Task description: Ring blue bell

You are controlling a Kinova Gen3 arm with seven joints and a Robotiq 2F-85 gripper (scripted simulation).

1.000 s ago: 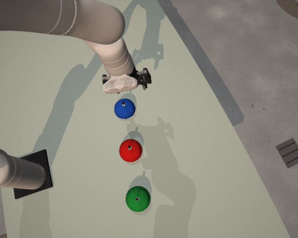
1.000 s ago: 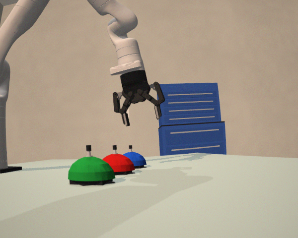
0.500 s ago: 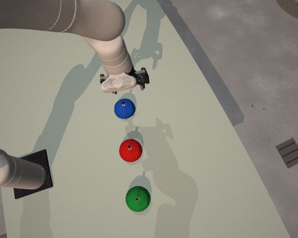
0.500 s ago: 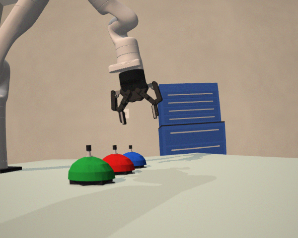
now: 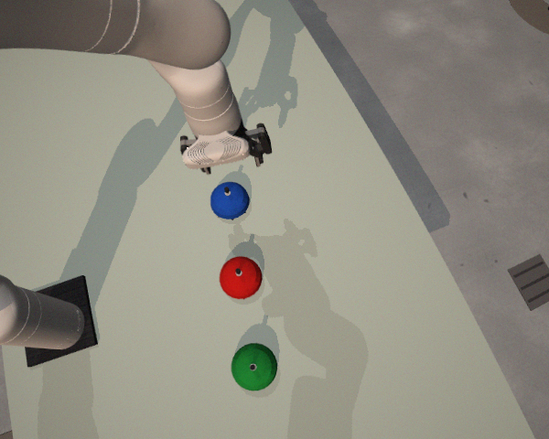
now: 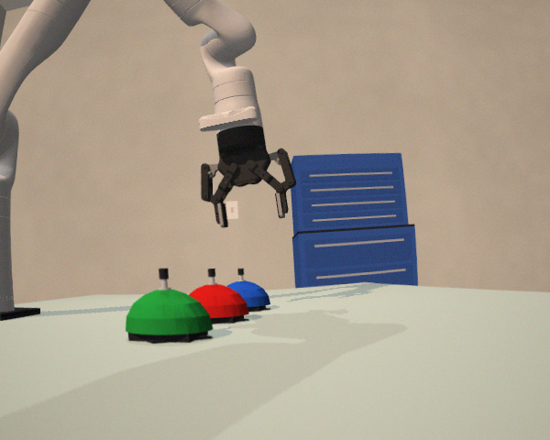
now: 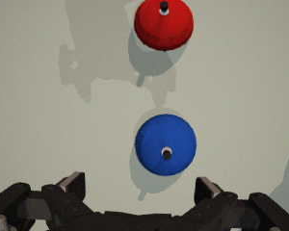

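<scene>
Right now my hand is 2 cm past the blue bell, 1 cm to the left of it and 10 cm above it. The rest, counted from my hand: red bell 3 cm behind, 18 cm to the right, 10 cm below; then green bell 4 cm behind, 35 cm to the right, 10 cm below.
</scene>
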